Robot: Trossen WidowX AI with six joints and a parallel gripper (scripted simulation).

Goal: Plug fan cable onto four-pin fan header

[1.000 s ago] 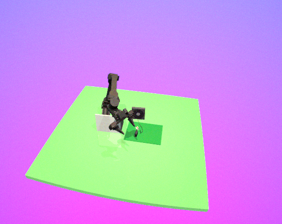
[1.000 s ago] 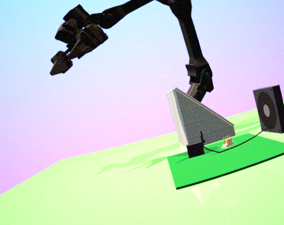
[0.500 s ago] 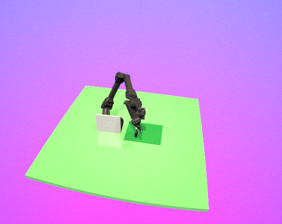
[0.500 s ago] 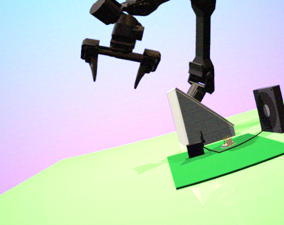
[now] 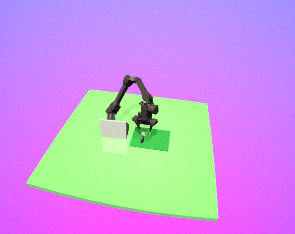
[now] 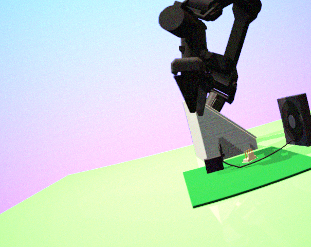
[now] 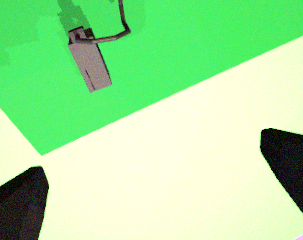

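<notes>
My gripper tip is now 11 cm above the dark fan plug, 1 cm to the right of it and 1 cm past it. From my gripper tip the other things lie so: black fan: 24 cm to the left, 8 cm below; dark green board: 15 cm below, 6 cm to the left, 5 cm ahead.
</notes>
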